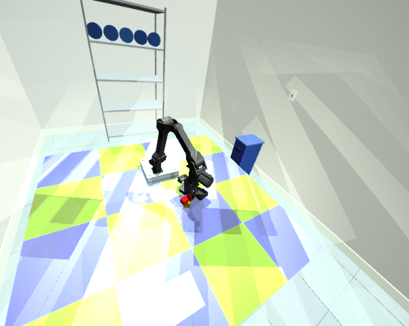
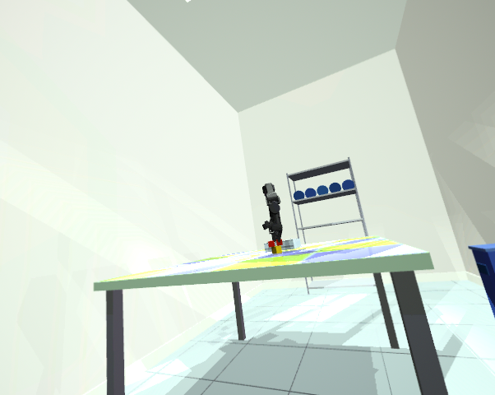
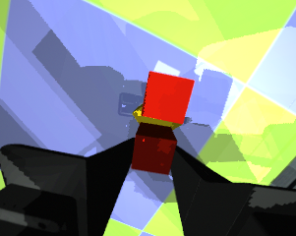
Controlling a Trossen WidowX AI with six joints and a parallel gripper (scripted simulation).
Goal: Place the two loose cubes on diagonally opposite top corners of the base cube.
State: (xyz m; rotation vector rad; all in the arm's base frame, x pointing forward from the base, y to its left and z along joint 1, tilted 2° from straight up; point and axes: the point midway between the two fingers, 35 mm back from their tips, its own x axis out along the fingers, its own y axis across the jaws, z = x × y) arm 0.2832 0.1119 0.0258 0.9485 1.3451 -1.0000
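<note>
Now: gripper tip 1 cm short of the yellow base cube, 2 cm to the left of it and 4 cm above it.
</note>
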